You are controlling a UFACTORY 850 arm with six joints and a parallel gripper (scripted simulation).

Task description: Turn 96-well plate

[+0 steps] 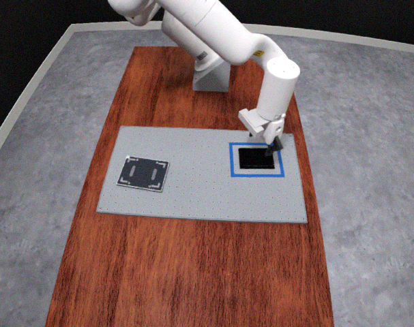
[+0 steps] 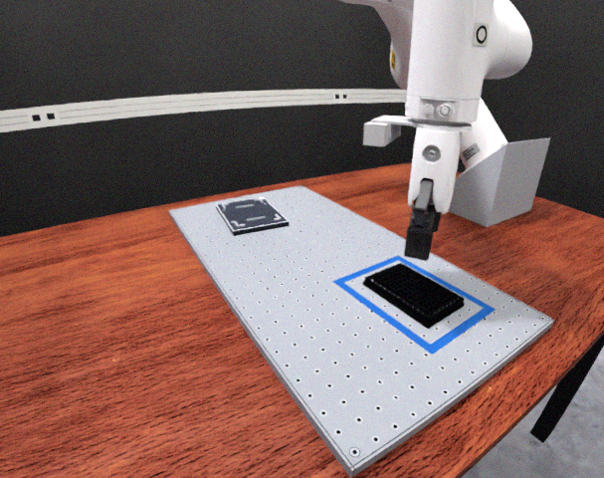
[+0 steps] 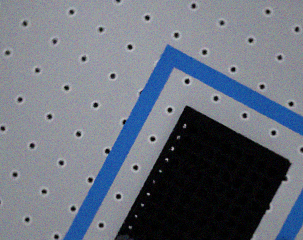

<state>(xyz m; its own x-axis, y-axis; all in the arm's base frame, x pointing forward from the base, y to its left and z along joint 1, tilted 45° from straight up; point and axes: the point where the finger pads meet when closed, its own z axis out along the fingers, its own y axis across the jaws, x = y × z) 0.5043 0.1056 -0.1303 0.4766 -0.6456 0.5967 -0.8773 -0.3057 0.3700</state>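
My gripper is now 9 cm above the black 96-well plate. From my hand the other things lie so: dark plate nest N1 (40 cm to the right, 9 cm below, 7 cm ahead).
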